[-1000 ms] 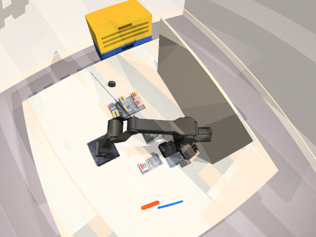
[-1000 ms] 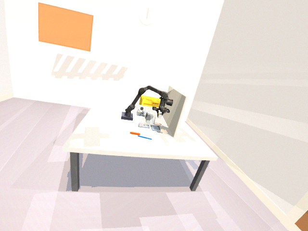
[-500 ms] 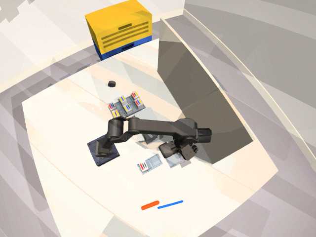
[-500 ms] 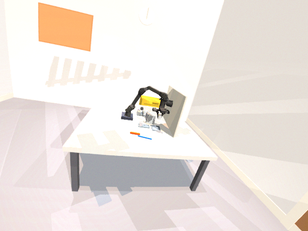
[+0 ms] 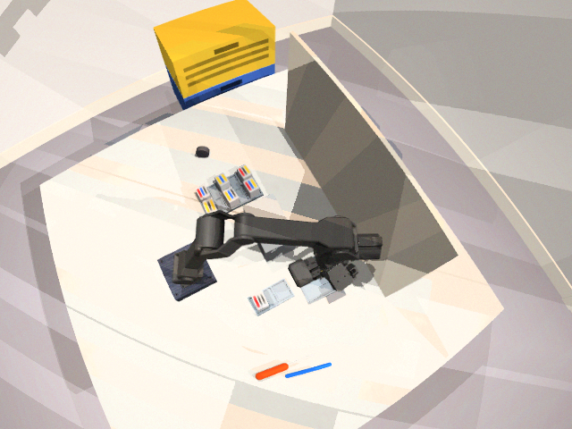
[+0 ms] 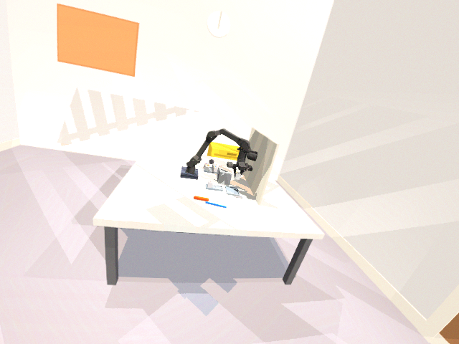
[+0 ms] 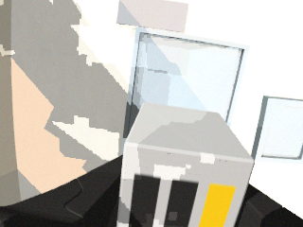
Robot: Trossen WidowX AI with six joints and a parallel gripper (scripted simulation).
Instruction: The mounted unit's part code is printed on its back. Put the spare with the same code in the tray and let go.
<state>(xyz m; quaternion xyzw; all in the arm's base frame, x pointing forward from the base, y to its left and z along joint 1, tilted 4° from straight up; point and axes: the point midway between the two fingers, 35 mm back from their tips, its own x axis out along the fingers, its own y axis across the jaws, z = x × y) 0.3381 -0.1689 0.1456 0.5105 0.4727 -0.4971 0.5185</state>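
The grey tray is 1 cm behind my gripper tip and 12 cm below it. The rest, counted from my gripper tip: white box (6 cm behind, 20 cm to the left, 7 cm below); white spare block (2 cm above); grey frame (15 cm behind, 1 cm to the left, 12 cm below).
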